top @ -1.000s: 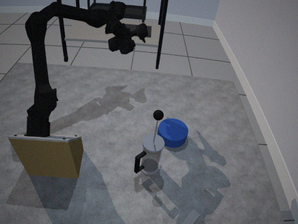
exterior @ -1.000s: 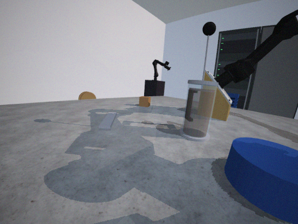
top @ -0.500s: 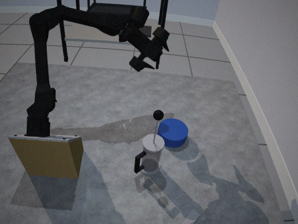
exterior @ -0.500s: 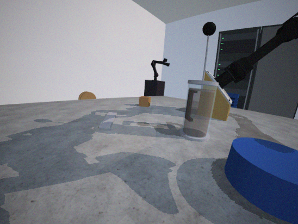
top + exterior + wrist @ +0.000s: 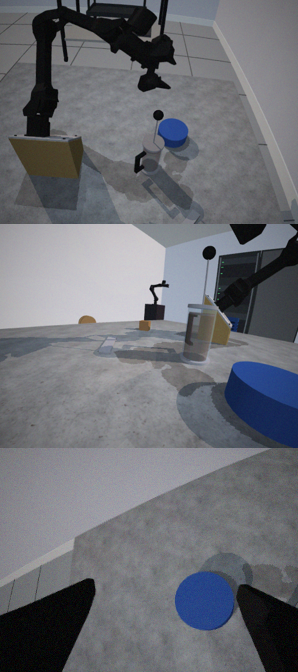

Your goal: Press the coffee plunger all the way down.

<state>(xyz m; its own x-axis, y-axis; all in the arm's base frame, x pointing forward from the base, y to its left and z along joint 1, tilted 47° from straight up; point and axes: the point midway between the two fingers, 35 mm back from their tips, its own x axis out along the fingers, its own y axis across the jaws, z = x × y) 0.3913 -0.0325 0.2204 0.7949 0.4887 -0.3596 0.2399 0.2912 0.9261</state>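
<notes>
Right now my gripper tip is 6 cm past the glass coffee press, 14 cm to the left of it and 17 cm above it.
</notes>
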